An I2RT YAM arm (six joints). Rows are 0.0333 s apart.
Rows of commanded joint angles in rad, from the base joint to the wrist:
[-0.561, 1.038, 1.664, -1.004, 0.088, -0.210]
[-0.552, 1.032, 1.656, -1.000, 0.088, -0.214]
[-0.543, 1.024, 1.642, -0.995, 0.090, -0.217]
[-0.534, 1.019, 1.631, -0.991, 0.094, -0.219]
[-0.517, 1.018, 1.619, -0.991, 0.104, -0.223]
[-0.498, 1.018, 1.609, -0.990, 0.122, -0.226]
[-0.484, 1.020, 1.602, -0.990, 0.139, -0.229]
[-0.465, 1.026, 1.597, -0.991, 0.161, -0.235]
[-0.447, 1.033, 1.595, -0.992, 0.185, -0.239]
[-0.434, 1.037, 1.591, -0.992, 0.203, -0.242]
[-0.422, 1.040, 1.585, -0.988, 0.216, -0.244]
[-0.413, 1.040, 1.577, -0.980, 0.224, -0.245]
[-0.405, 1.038, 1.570, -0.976, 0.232, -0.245]
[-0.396, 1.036, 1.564, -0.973, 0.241, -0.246]
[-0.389, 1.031, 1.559, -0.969, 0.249, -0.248]
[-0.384, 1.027, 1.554, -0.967, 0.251, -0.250]
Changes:
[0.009, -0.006, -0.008, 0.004, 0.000, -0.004]
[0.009, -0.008, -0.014, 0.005, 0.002, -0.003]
[0.009, -0.005, -0.011, 0.004, 0.004, -0.002]
[0.017, -0.001, -0.012, 0.000, 0.010, -0.004]
[0.019, 0.000, -0.010, 0.001, 0.018, -0.003]
[0.014, 0.002, -0.007, 0.000, 0.017, -0.003]
[0.019, 0.006, -0.005, -0.001, 0.022, -0.006]
[0.018, 0.007, -0.002, -0.001, 0.024, -0.004]
[0.013, 0.004, -0.004, 0.000, 0.018, -0.003]
[0.012, 0.003, -0.006, 0.004, 0.013, -0.002]
[0.009, 0.000, -0.008, 0.008, 0.008, -0.001]
[0.008, -0.002, -0.007, 0.004, 0.008, 0.000]
[0.009, -0.002, -0.006, 0.003, 0.009, -0.001]
[0.007, -0.005, -0.005, 0.004, 0.008, -0.002]
[0.005, -0.004, -0.005, 0.002, 0.002, -0.002]

